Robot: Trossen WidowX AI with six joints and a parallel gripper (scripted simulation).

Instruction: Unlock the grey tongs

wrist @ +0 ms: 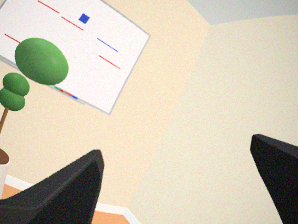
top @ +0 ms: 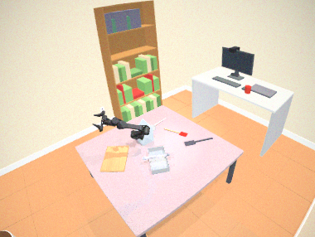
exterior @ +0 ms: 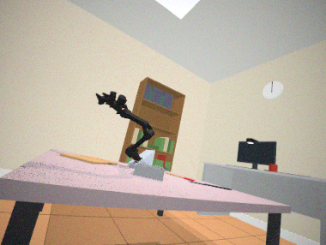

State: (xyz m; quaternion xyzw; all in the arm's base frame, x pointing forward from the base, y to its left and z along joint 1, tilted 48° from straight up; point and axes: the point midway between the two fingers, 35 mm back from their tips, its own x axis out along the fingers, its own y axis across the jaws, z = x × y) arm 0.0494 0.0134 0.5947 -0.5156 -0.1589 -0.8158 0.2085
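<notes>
Right now my gripper tip is 390 mm short of the grey roasting tin, 360 mm to the right of it and 470 mm above it. From my gripper tip the other things lie so: wooden board 50 mm ahead, 90 mm to the left, 490 mm below.
</notes>
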